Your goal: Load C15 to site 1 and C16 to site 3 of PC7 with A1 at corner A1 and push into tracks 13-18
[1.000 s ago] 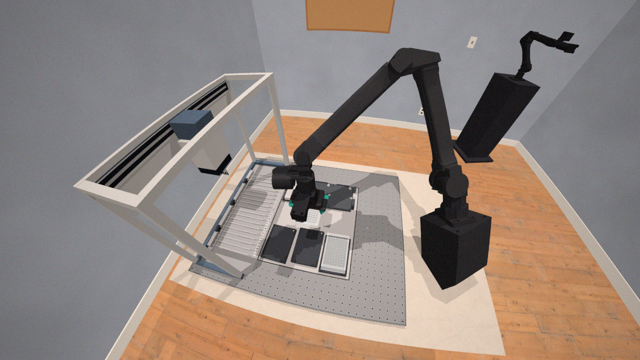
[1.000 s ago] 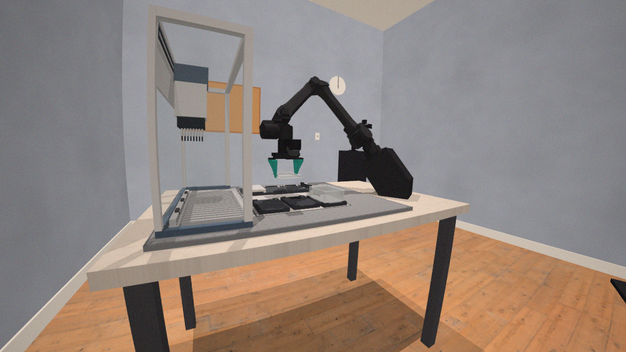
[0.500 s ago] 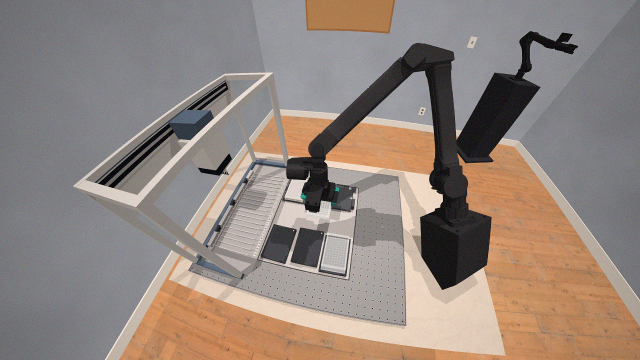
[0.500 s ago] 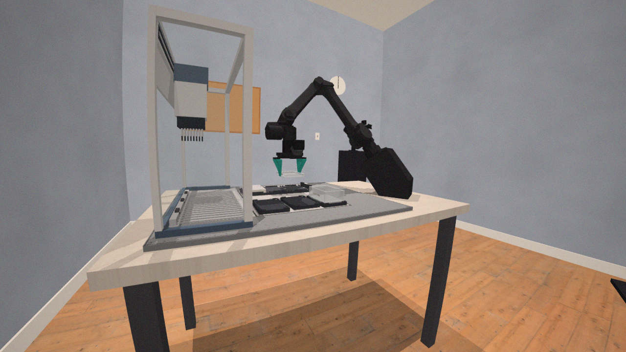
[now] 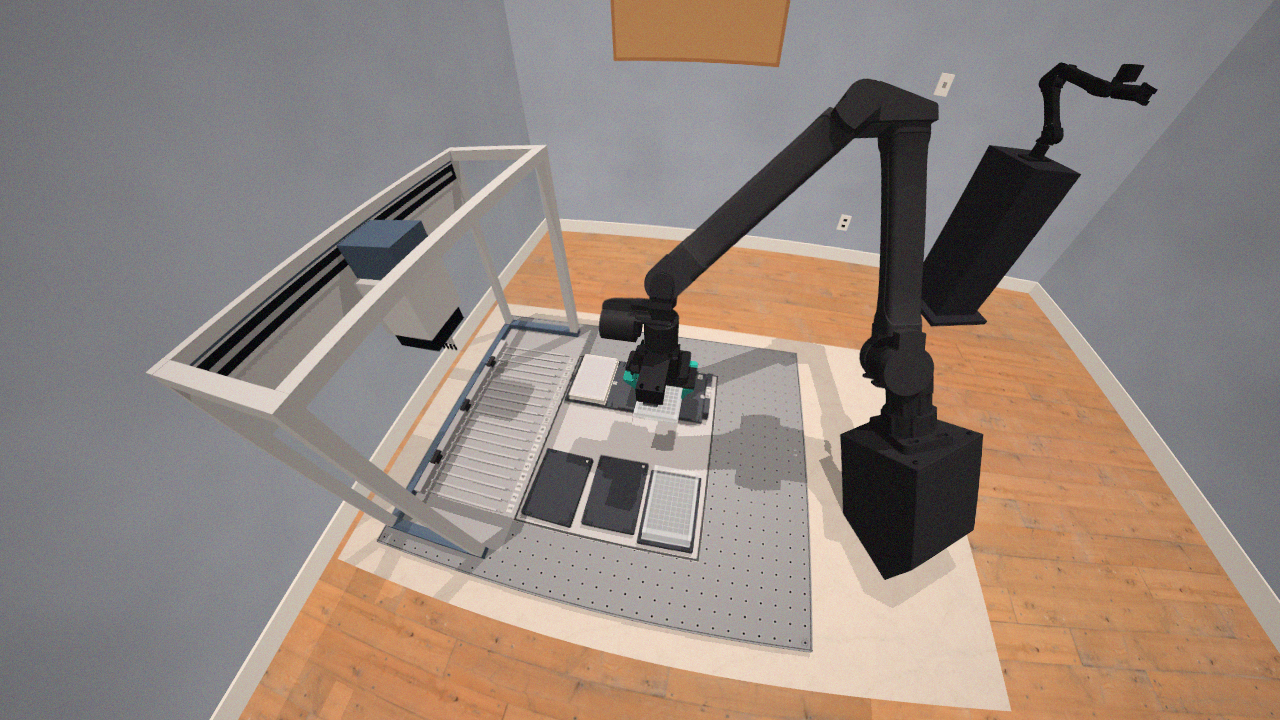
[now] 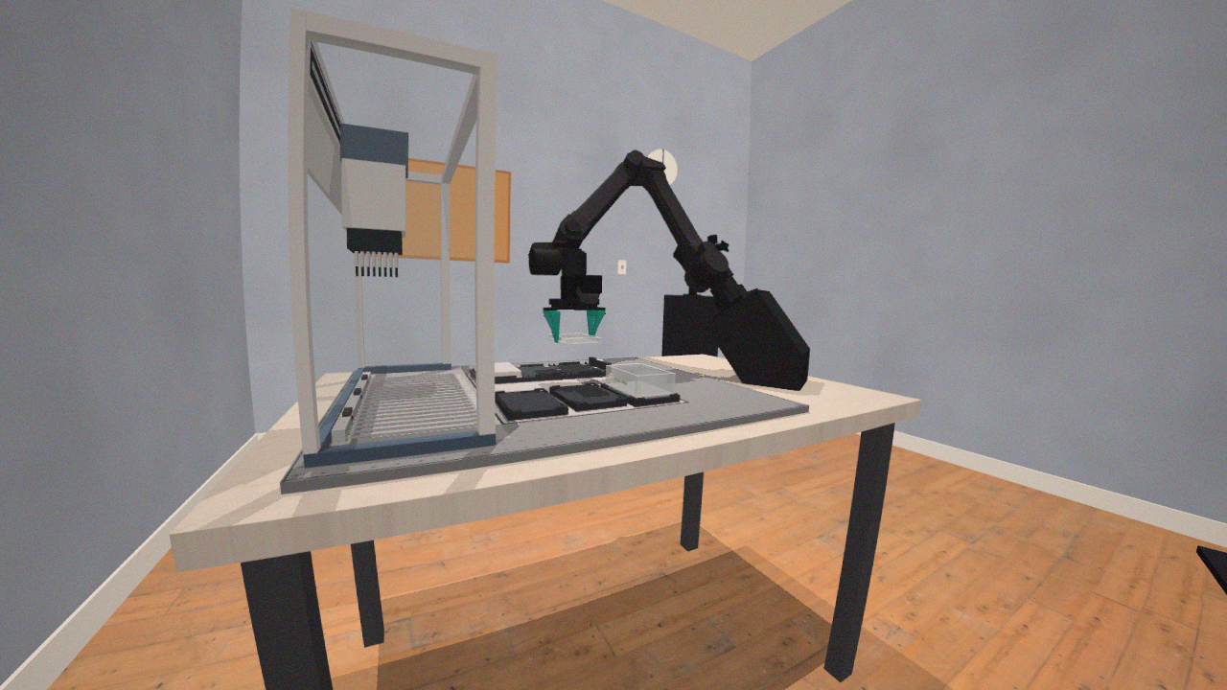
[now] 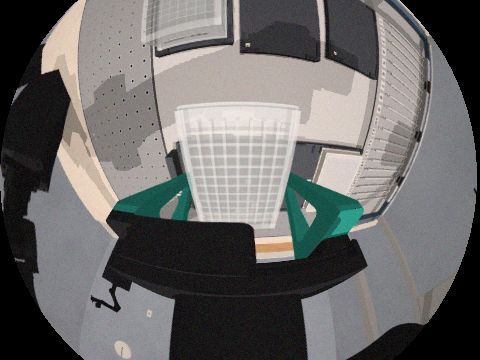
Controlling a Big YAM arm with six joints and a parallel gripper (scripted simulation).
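Now: the dark plate carrier PC7 8 cm to the right of my hand, 8 cm below it and 4 cm ahead of it. Also, from my hand: nest S2: 17 cm to the left, 10 cm ahead, 9 cm below; then 96-well plate C15: right at my hand; then nest S3: 21 cm ahead, 15 cm to the left, 9 cm below.
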